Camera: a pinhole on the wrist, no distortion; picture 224 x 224 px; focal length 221.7 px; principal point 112.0 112.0 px. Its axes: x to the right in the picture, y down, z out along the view. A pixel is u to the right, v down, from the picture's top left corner.
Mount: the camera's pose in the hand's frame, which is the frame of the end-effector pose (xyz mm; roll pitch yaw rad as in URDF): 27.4 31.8 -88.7 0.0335 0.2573 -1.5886
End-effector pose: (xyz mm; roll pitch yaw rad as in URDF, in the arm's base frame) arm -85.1 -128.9 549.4 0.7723 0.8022 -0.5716
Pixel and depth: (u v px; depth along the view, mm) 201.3 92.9 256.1
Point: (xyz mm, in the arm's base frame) -188.5 -284.5 555.3
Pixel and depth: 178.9 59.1 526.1
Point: -338.7 -491.7 700.9
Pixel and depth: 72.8 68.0 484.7
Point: -117.7 -443.4 806.6
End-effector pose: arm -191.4 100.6 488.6 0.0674 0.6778 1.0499
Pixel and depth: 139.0 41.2 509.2
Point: 19.0 108.6 875.3
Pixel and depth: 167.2 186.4 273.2
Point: -1.0 198.8 540.8
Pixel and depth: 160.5 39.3 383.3
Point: -19.9 77.6 751.9
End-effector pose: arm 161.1 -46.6 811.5 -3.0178 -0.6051 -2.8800
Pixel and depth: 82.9 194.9 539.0
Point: -226.3 -251.7 562.1
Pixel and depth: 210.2 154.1 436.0
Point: 29.3 -393.5 656.4
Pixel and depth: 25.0 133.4 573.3
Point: -192.8 -103.2 409.9
